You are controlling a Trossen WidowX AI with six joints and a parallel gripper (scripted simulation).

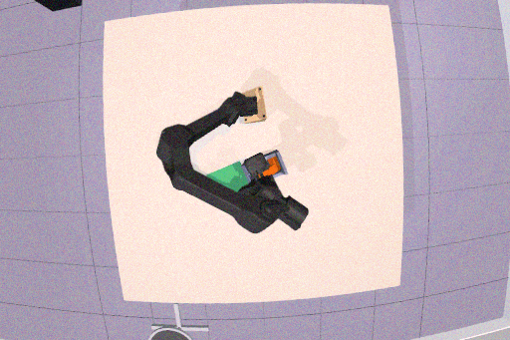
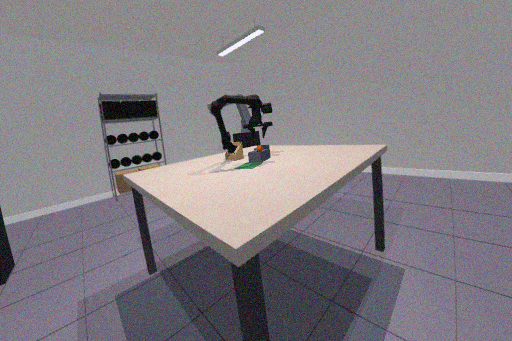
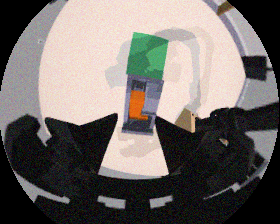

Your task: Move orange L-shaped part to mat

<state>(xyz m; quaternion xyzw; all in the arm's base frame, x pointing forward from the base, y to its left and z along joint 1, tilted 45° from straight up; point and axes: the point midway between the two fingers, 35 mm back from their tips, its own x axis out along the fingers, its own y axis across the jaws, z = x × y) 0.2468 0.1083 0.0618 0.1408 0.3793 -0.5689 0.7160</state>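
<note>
Now: gripper tip 10 cm above the orange L-shaped part, 2 cm to the right of it and 2 cm past it. Round my gripper tip: green mat 16 cm below, 14 cm to the right, 3 cm ahead.
</note>
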